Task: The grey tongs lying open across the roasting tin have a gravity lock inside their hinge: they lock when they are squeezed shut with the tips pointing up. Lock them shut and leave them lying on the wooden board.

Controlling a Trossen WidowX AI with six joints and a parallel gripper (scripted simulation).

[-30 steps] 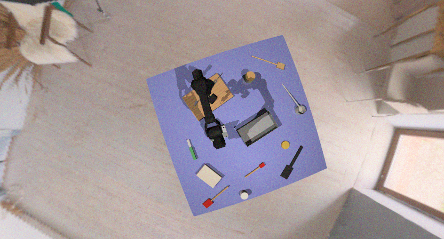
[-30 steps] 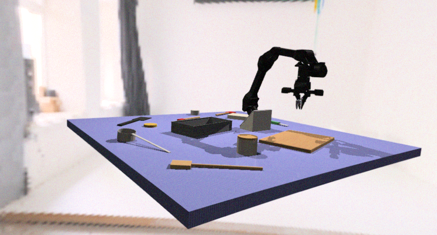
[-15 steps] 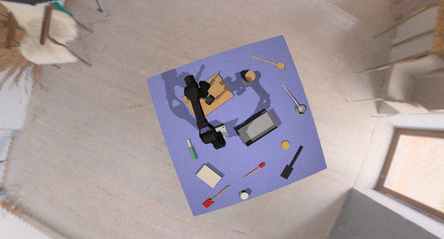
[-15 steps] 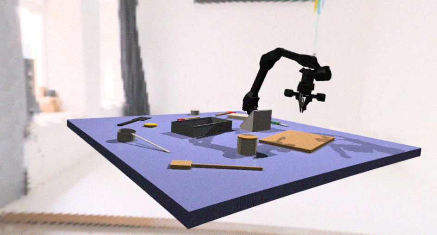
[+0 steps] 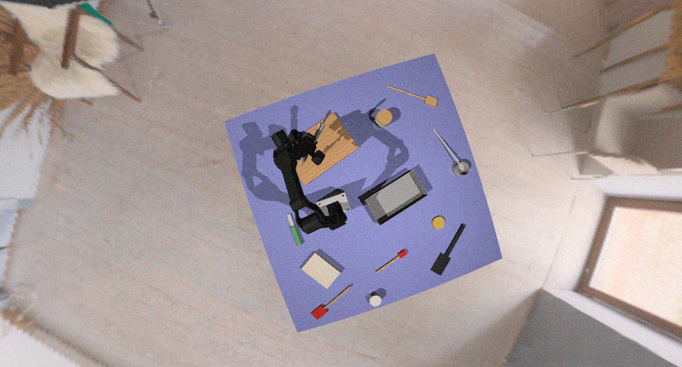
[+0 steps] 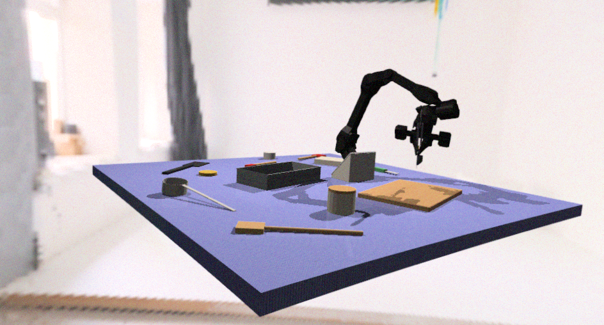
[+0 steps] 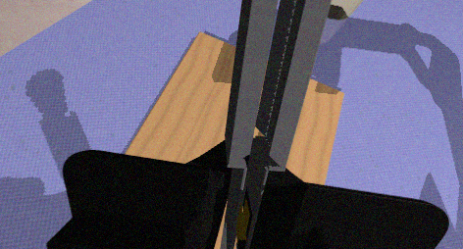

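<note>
Right now the wooden board is 14 cm below my gripper tip, 1 cm to the right of it and 1 cm behind it. From my gripper tip the other things lie so: wooden lid: 37 cm ahead, 11 cm below, 1 cm to the left; then roasting tin: 41 cm to the right, 28 cm ahead, 12 cm below; then cream block: 63 cm to the right, 25 cm behind, 13 cm below.
</note>
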